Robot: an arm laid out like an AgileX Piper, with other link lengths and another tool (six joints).
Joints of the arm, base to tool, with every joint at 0 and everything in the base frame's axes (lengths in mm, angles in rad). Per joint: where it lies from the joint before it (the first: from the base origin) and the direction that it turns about. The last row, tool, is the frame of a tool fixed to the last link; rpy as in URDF.
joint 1: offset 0 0 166.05 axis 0 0 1
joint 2: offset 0 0 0 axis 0 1 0
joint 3: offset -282.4 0 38.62 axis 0 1 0
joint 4: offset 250.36 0 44.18 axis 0.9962 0 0.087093
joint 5: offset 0 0 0 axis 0 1 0
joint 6: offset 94.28 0 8.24 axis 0.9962 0 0.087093
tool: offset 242.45 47 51.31 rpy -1.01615 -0.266 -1.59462
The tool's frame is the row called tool.
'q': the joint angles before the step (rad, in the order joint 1, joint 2, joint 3, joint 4, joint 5, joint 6). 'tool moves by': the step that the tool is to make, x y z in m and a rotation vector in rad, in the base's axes. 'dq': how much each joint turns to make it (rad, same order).
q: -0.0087 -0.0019 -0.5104 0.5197 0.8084 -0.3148
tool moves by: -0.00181 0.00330 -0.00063 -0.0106 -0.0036 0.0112
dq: 0.0001 0.0000 -0.0001 0.0118 0.0045 -0.0206
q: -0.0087 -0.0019 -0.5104 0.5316 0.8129 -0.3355
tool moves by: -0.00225 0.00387 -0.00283 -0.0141 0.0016 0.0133
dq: -0.0001 0.0000 0.0000 0.0105 0.0111 -0.0213
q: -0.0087 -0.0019 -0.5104 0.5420 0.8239 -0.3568
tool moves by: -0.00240 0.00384 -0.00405 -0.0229 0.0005 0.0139
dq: -0.0001 0.0000 -0.0001 0.0079 0.0131 -0.0281
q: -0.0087 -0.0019 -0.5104 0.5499 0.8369 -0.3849
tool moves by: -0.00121 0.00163 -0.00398 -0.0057 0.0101 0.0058
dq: -0.0001 0.0000 -0.0001 0.0000 0.0129 -0.0022
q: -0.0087 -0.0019 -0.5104 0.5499 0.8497 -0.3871
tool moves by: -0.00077 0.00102 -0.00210 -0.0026 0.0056 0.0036
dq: -0.0001 0.0000 -0.0001 0.0007 0.0072 -0.0012
